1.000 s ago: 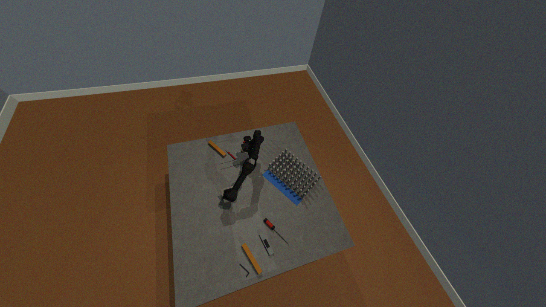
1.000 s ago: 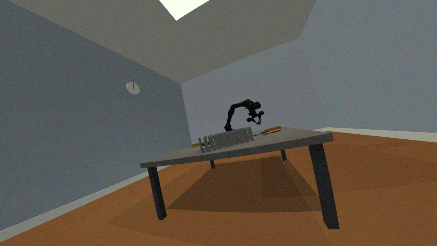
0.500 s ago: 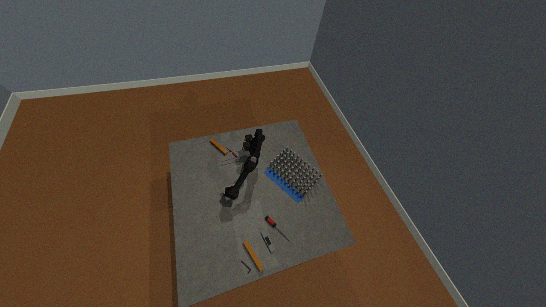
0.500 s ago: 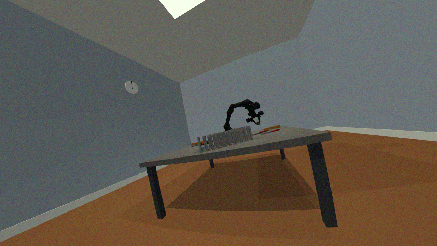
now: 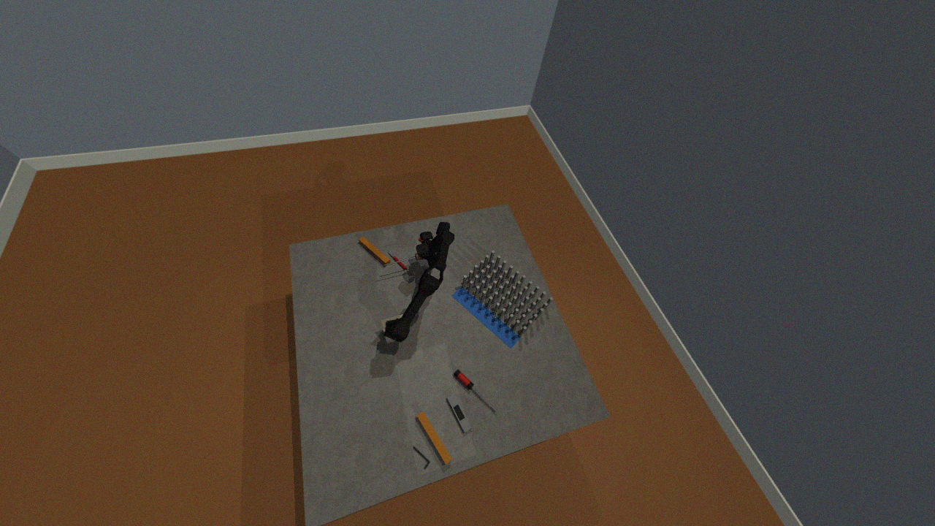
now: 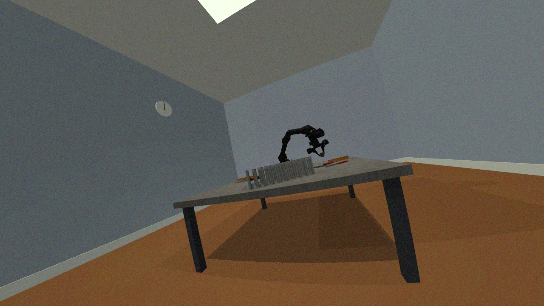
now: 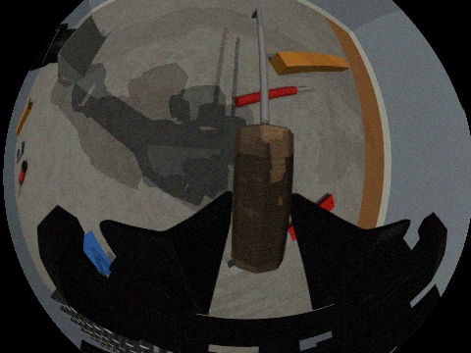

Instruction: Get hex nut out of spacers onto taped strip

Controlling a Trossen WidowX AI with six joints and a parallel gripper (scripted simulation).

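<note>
Now: the hook tool 100 mm behind my gripper tip and 10 mm to the right of it. Also, from my gripper tip: blue taped strip (250 mm ahead, 370 mm to the right, 100 mm below); then dark flat tool (780 mm to the right, 80 mm below); then thin red tool (150 mm behind, 70 mm to the left, 90 mm below).
</note>
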